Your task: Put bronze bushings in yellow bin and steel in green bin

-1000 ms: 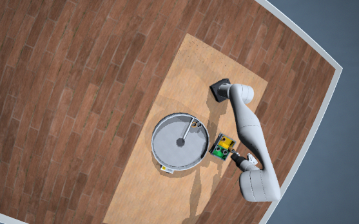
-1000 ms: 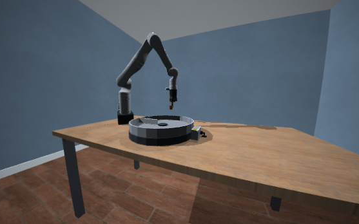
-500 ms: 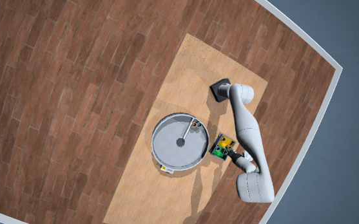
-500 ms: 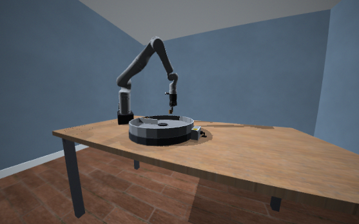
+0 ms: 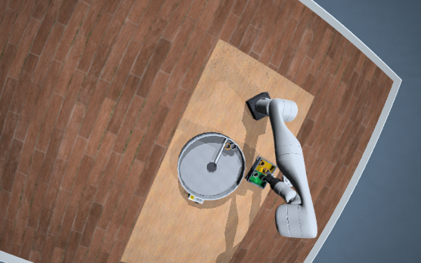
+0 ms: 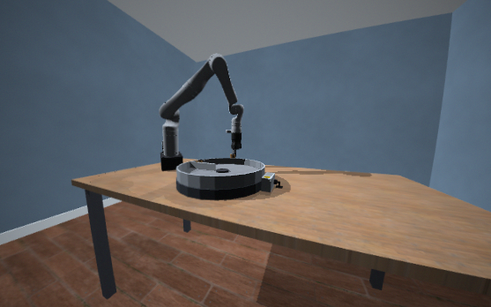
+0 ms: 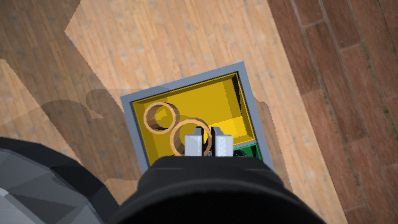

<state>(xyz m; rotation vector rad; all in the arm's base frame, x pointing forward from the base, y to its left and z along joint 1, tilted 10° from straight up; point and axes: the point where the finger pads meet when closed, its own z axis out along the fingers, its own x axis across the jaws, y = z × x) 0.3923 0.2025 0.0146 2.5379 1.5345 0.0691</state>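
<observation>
Now: hand 70 mm above the bin, 20 mm to the left of it and 20 mm short of it. From my hand the other things lie so: turntable: 380 mm to the right, 60 mm ahead, 40 mm below.
</observation>
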